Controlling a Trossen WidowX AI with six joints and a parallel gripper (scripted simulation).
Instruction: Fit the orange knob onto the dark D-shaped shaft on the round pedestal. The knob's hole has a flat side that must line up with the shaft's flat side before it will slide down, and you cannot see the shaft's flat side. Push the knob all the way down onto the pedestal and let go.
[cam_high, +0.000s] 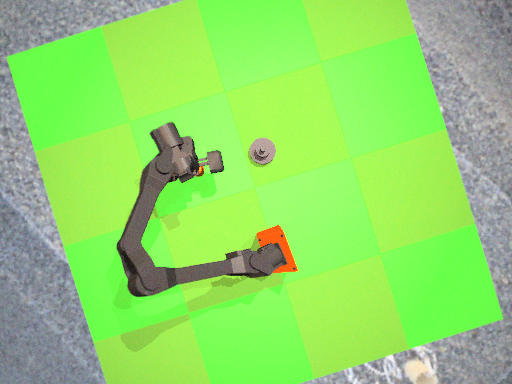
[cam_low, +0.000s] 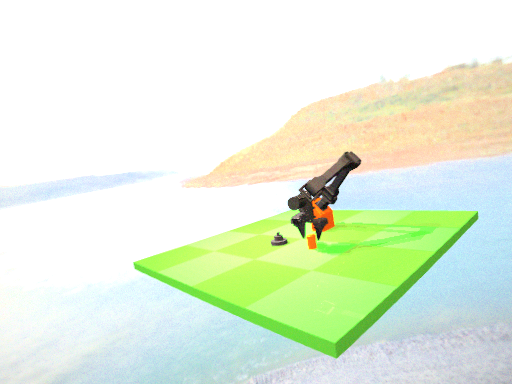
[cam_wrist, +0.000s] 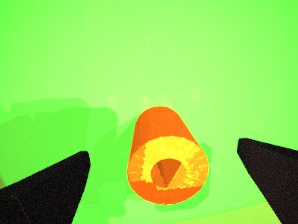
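My gripper tip is 1 cm above the orange knob. The rest, counted from my gripper tip: round grey pedestal 3 cm behind, 21 cm to the right, 1 cm below.
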